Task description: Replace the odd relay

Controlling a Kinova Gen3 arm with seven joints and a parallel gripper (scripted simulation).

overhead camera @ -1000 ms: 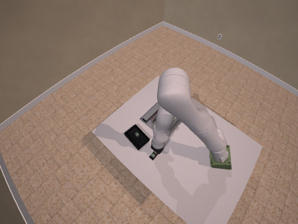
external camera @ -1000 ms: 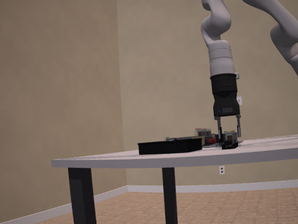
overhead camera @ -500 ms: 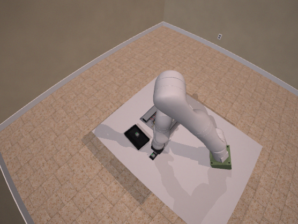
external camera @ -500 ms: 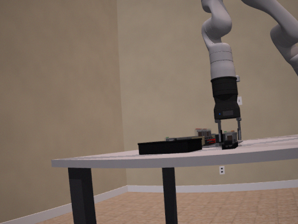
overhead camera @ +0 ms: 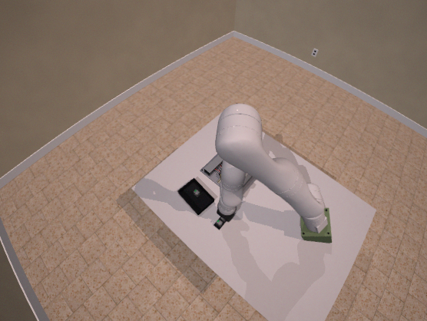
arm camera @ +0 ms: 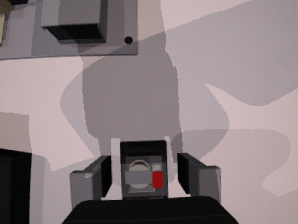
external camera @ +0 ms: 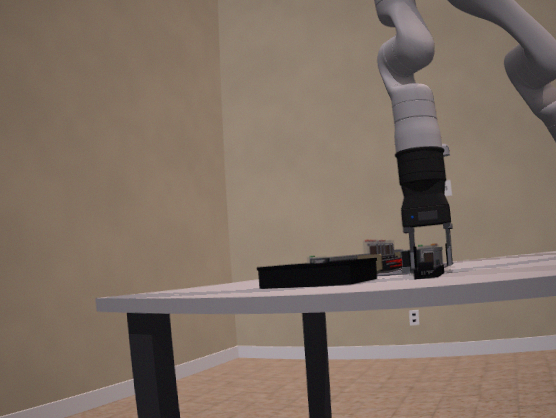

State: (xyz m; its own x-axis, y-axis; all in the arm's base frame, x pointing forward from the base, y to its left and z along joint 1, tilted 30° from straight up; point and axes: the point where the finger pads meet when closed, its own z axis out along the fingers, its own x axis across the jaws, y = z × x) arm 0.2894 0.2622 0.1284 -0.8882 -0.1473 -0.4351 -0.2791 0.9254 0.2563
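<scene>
The spare holder is 30 mm to the left of my hand, 20 mm below it and 10 mm behind it. Round my hand: relay panel 200 mm to the right, 200 mm ahead, 30 mm below; red wiring 190 mm to the right, 150 mm ahead, 10 mm below; black tray 160 mm ahead, 90 mm to the left, 10 mm below.
</scene>
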